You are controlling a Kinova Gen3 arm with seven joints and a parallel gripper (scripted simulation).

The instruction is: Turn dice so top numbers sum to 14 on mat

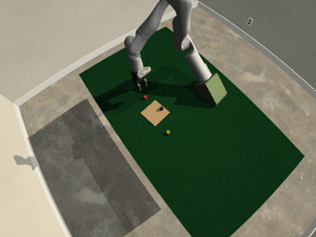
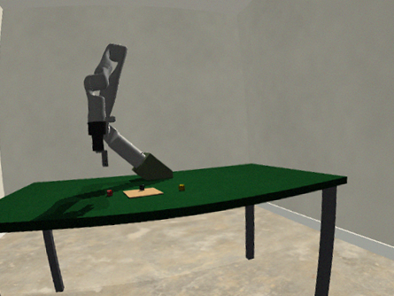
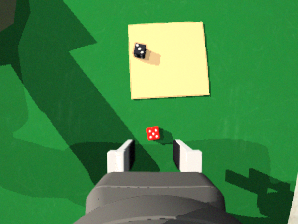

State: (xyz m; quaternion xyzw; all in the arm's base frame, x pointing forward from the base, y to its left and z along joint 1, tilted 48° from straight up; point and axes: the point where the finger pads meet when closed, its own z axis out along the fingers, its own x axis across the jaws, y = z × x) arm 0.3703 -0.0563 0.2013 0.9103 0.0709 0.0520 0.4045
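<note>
The red die lies 10 mm to the left of my hand and 130 mm below it. Round my hand: black die: 40 mm behind, 150 mm to the left, 130 mm below; yellow die: 40 mm ahead, 310 mm to the left, 130 mm below; tan mat: 20 mm ahead, 140 mm to the left, 140 mm below.
</note>
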